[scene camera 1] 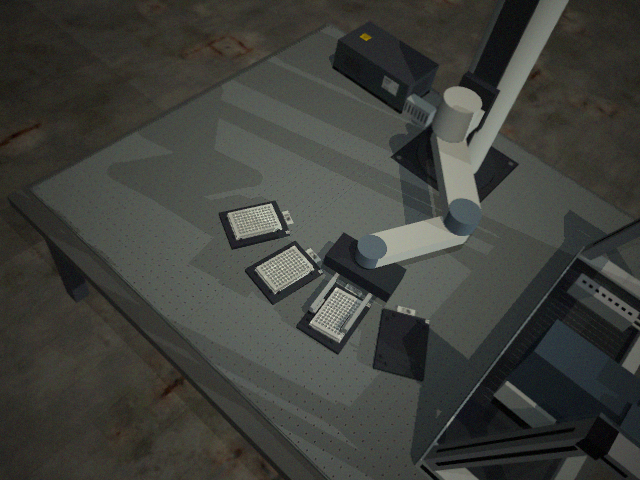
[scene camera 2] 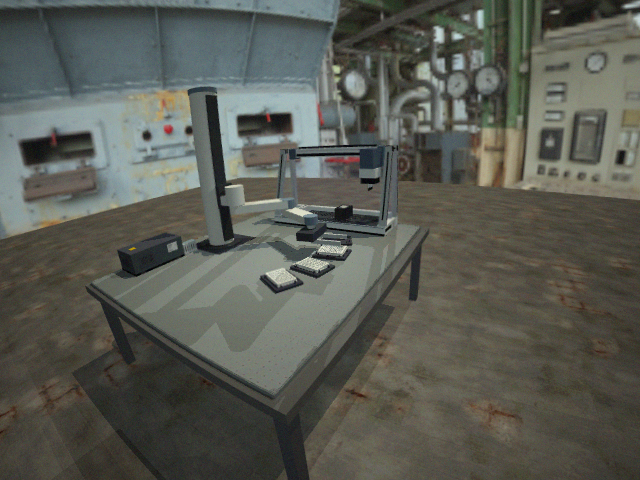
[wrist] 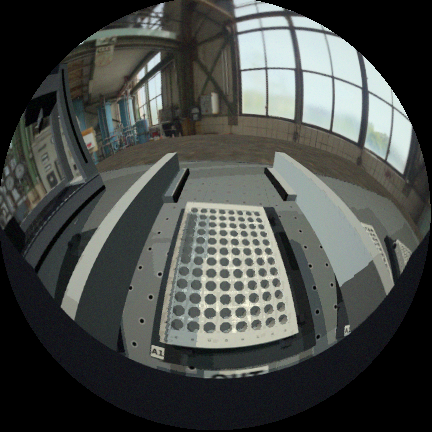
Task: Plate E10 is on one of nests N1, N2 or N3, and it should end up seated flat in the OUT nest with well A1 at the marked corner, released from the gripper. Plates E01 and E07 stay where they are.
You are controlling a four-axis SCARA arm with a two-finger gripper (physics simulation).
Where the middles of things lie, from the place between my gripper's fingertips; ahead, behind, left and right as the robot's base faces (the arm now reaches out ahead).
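Labels:
Counted from my hand, the well plate [scene camera 1: 334, 312] is 6 cm below, 6 cm behind and 1 cm to the right; the OUT holder [scene camera 1: 303, 325] is 7 cm below, 7 cm behind and 1 cm to the right; the N1 tray [scene camera 1: 401, 349] is 7 cm below, 12 cm behind and 15 cm to the left. Going by their middles, the N1 tray is the farthest from my hand of the things named here.

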